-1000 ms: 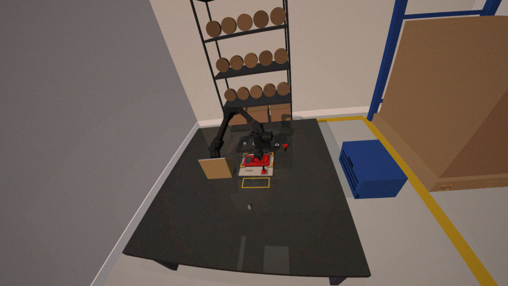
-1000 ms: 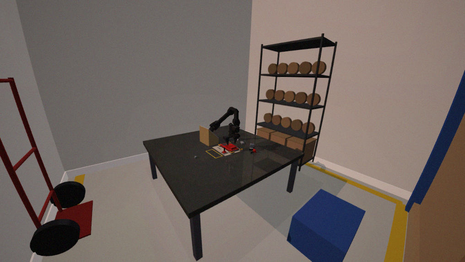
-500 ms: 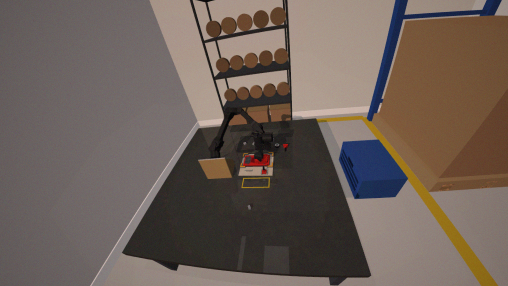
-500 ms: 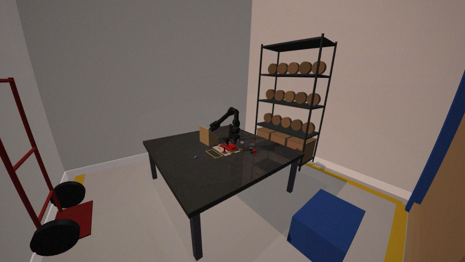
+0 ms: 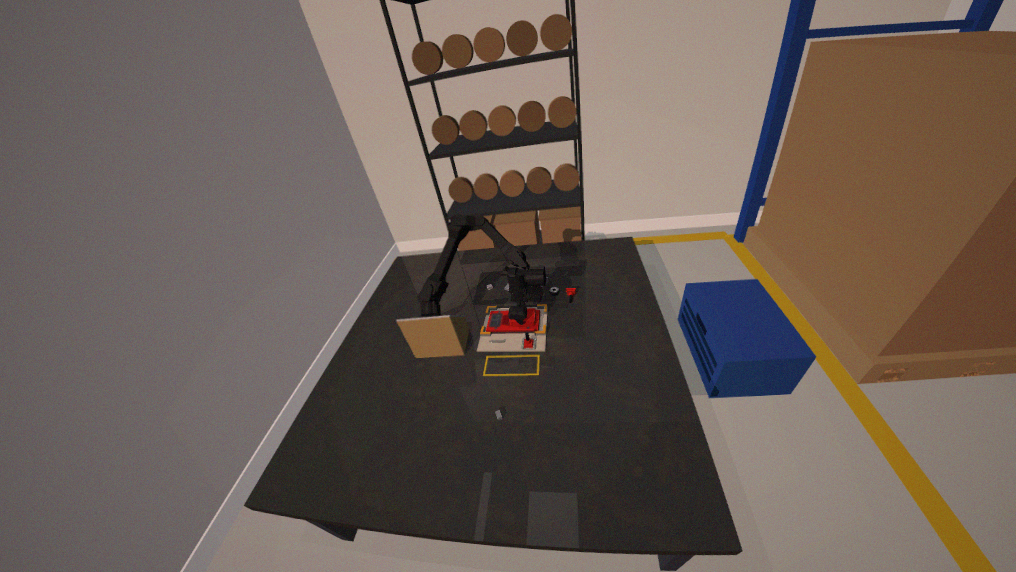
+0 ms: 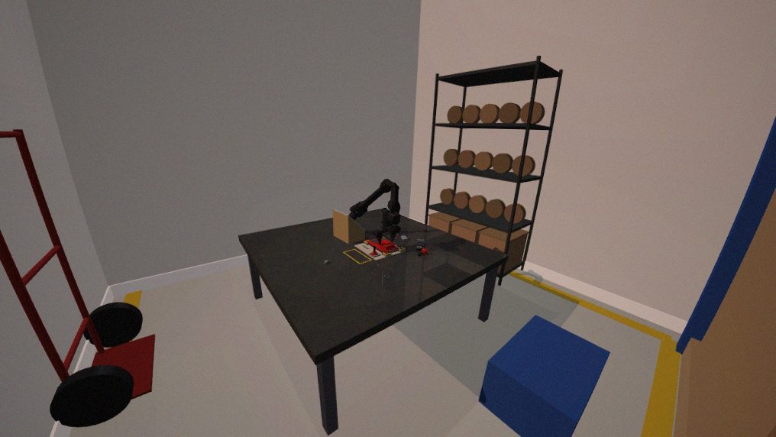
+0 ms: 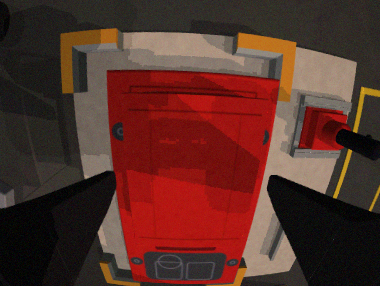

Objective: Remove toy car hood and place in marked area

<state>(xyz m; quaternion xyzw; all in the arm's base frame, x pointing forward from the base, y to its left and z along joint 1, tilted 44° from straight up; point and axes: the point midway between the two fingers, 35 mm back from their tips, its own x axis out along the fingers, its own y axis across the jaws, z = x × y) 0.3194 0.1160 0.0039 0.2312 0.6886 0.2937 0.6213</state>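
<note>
The red hood lies right at my gripper tip. Also, from my gripper tip: grey base plate 3 cm behind, 1 cm to the right, 3 cm below.
</note>
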